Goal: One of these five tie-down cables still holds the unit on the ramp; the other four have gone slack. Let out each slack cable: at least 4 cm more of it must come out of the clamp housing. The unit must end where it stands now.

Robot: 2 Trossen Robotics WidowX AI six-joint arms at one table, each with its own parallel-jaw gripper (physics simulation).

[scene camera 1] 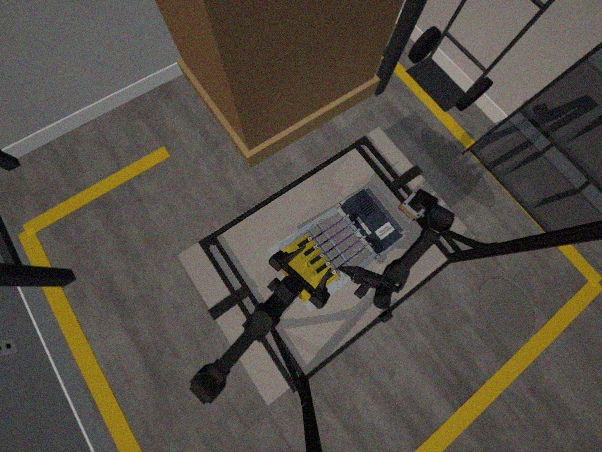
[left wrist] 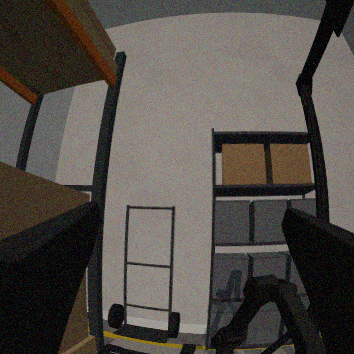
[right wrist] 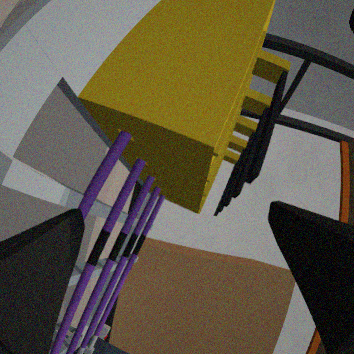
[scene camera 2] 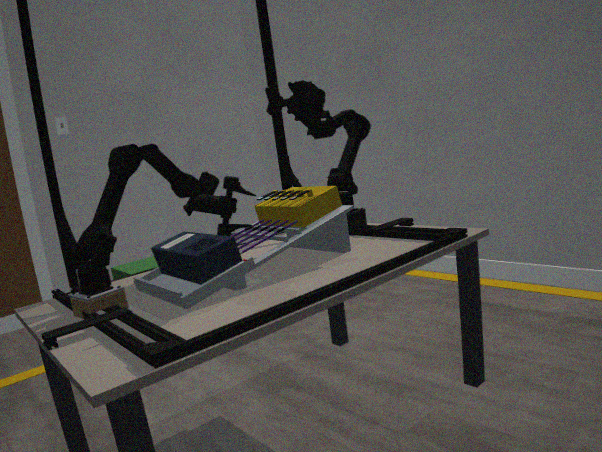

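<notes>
The yellow clamp housing (scene camera 1: pixel 306 264) (scene camera 2: pixel 320 207) (right wrist: pixel 175 80) with its row of black levers (scene camera 2: pixel 285 194) (right wrist: pixel 257 145) sits high on the grey ramp (scene camera 2: pixel 325 235). The navy unit (scene camera 1: pixel 367 212) (scene camera 2: pixel 197 257) sits lower down. Purple cables (scene camera 2: pixel 250 237) (right wrist: pixel 91 187) run between them; several show black bands in the right wrist view. Which cable is taut I cannot tell. My right gripper (scene camera 2: pixel 252 211) (right wrist: pixel 177 216) is open and empty beside the cables and housing; one finger hides part of the nearest cable. My left gripper (left wrist: pixel 195 216) is open and empty, high above the housing.
A black rail frame (scene camera 1: pixel 280 197) (scene camera 2: pixel 300 299) borders the table. A green object (scene camera 2: pixel 132 268) lies behind the navy unit in scene camera 2. A large brown box (scene camera 1: pixel 300 65) stands on the floor beyond the table. A hand truck (left wrist: pixel 150 264) and shelves (left wrist: pixel 260 190) stand farther off.
</notes>
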